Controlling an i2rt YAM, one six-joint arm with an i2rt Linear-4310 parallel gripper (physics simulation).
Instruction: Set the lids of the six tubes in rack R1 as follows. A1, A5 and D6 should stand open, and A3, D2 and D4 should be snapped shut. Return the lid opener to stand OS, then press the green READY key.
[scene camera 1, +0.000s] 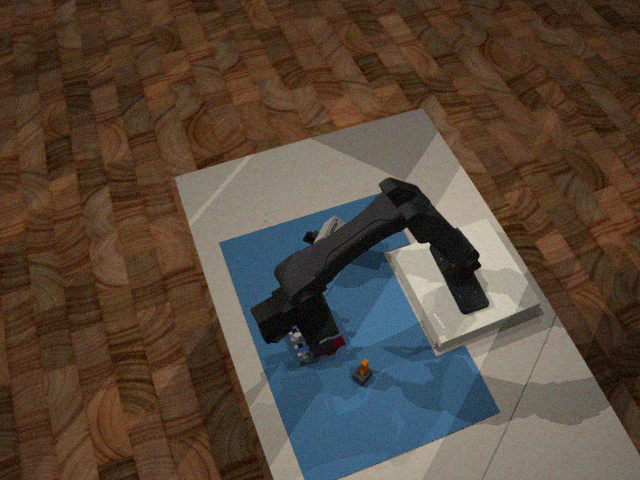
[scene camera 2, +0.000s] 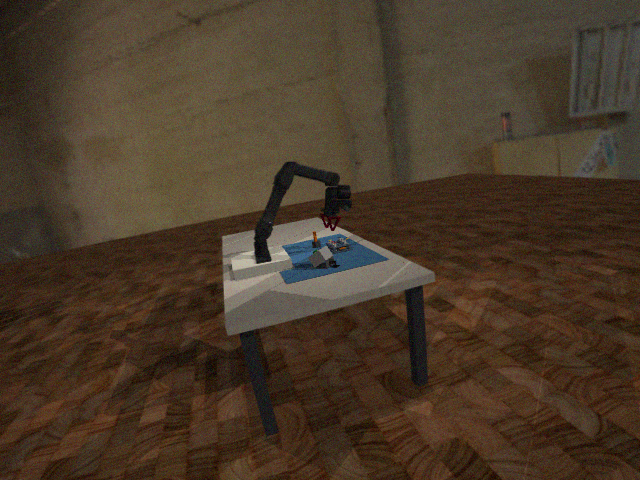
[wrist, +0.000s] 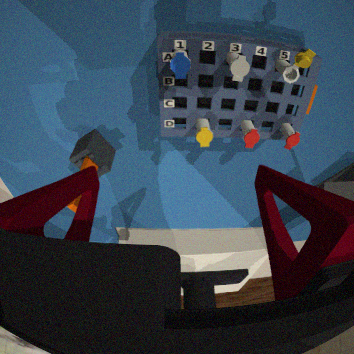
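Pixels of known places: gripper, fingertip midpoint: (scene camera 1: 323, 333) (scene camera 2: 329, 229) (wrist: 176, 174); arm's base, link origin: (scene camera 1: 458, 276) (scene camera 2: 262, 256) (wrist: 197, 276).
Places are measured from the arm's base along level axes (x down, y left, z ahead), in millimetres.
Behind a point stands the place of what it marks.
Observation:
Rack R1 (wrist: 187, 93) @[x 16, y 57, z 374 mm] (scene camera 2: 338, 245) @[x 15, y -24, z 371 mm] holds six tubes; the arm partly hides it in scene camera 1. In the wrist view, the blue A1 lid (wrist: 180, 65) @[x -3, y 65, z 404 mm], white A3 lid (wrist: 240, 67) @[x -3, y 26, z 407 mm], yellow D2 lid (wrist: 204, 136) @[x -3, y 43, z 348 mm], red D4 lid (wrist: 251, 138) @[x -3, y 4, z 349 mm] and red D6 lid (wrist: 292, 139) @[x -3, y -34, z 353 mm] lie over their tubes. The yellow A5 lid (wrist: 305, 59) @[x -10, y -14, z 424 mm] is swung aside from its open tube (wrist: 291, 74) @[x 4, y -16, z 407 mm]. The orange lid opener (wrist: 89, 164) @[x 10, y 147, z 299 mm] (scene camera 1: 364, 367) @[x -28, y 155, z 296 mm] (scene camera 2: 314, 236) @[x -14, y 145, z 290 mm] stands in dark stand OS (wrist: 93, 150) @[x 19, y 143, z 309 mm] (scene camera 1: 361, 377) @[x 15, y 160, z 302 mm]. My gripper (wrist: 176, 174) @[x -54, y 65, z 358 mm] (scene camera 2: 330, 227) @[x -54, y 65, z 358 mm] is open and empty, above the mat beside the rack.
A grey box-like device (scene camera 1: 328, 227) @[x -37, y -203, z 257 mm] (scene camera 2: 321, 257) @[x -5, y -238, z 237 mm] stands on the blue mat (scene camera 1: 387, 428) @[x 46, y 278, z 283 mm] (scene camera 2: 361, 256) @[x 46, y -182, z 431 mm], with a small green spot (scene camera 2: 315, 251) @[x -24, y -191, z 224 mm] on it; its label is unreadable. The arm's white base block (scene camera 1: 496, 248) @[x -2, y -40, z -124 mm] (scene camera 2: 248, 266) @[x 4, y -111, z -73 mm] borders the mat.

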